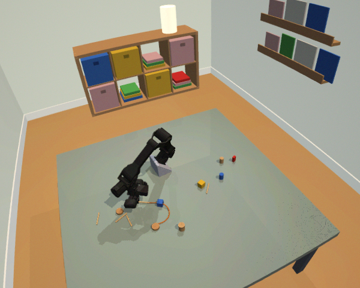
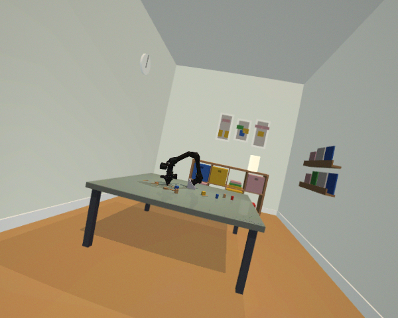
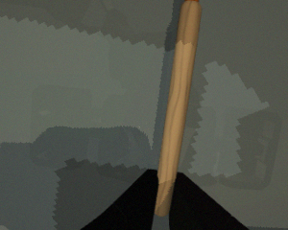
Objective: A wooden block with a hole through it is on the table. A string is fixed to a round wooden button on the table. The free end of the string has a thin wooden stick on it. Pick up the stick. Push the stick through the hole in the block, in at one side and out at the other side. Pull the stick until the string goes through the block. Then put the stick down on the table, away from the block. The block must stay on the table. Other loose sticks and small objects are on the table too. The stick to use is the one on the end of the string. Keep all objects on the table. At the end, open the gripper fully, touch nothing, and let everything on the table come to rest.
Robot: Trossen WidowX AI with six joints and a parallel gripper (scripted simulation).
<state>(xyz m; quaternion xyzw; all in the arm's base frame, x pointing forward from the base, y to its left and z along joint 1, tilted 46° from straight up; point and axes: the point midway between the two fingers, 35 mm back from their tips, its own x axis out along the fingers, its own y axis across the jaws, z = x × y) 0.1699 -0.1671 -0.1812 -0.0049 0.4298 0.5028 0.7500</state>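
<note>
The thin wooden stick is 3 cm to the left of my gripper tip, 3 cm ahead of it and 1 cm above it. From my gripper tip the other things lie so: blue cube: 10 cm to the left, 8 cm ahead, 2 cm above; then yellow cube: 36 cm to the left, 11 cm ahead, 2 cm above; then round wooden button: 20 cm ahead, 1 cm to the left, 1 cm above.
</note>
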